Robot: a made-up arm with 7 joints. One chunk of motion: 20 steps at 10 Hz.
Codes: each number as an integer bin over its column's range. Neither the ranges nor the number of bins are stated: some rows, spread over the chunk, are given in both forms.
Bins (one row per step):
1: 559 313 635 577 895 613
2: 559 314 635 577 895 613
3: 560 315 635 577 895 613
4: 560 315 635 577 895 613
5: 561 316 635 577 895 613
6: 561 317 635 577 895 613
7: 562 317 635 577 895 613
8: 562 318 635 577 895 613
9: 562 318 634 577 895 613
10: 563 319 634 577 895 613
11: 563 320 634 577 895 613
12: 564 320 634 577 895 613
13: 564 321 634 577 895 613
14: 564 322 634 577 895 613
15: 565 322 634 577 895 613
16: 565 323 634 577 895 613
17: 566 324 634 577 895 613
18: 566 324 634 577 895 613
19: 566 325 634 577 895 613
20: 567 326 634 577 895 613
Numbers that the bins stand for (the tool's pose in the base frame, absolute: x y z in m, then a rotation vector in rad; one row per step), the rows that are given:
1: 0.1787 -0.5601 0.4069 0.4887 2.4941 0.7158
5: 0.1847 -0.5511 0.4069 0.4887 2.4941 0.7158
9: 0.1877 -0.5450 0.4039 0.4887 2.4941 0.7158
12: 0.1937 -0.5390 0.4039 0.4887 2.4941 0.7158
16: 0.1967 -0.5300 0.4039 0.4887 2.4941 0.7158
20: 0.2027 -0.5210 0.4039 0.4887 2.4941 0.7158
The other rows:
2: 0.1787 -0.5571 0.4069 0.4887 2.4941 0.7158
3: 0.1817 -0.5541 0.4069 0.4887 2.4941 0.7158
4: 0.1817 -0.5541 0.4069 0.4887 2.4941 0.7158
6: 0.1847 -0.5480 0.4069 0.4887 2.4941 0.7158
7: 0.1877 -0.5480 0.4069 0.4887 2.4941 0.7158
8: 0.1877 -0.5450 0.4069 0.4887 2.4941 0.7158
10: 0.1907 -0.5420 0.4039 0.4887 2.4941 0.7158
11: 0.1907 -0.5390 0.4039 0.4887 2.4941 0.7158
13: 0.1937 -0.5360 0.4039 0.4887 2.4941 0.7158
14: 0.1937 -0.5330 0.4039 0.4887 2.4941 0.7158
15: 0.1967 -0.5330 0.4039 0.4887 2.4941 0.7158
17: 0.1997 -0.5270 0.4039 0.4887 2.4941 0.7158
18: 0.1997 -0.5270 0.4039 0.4887 2.4941 0.7158
19: 0.1997 -0.5240 0.4039 0.4887 2.4941 0.7158

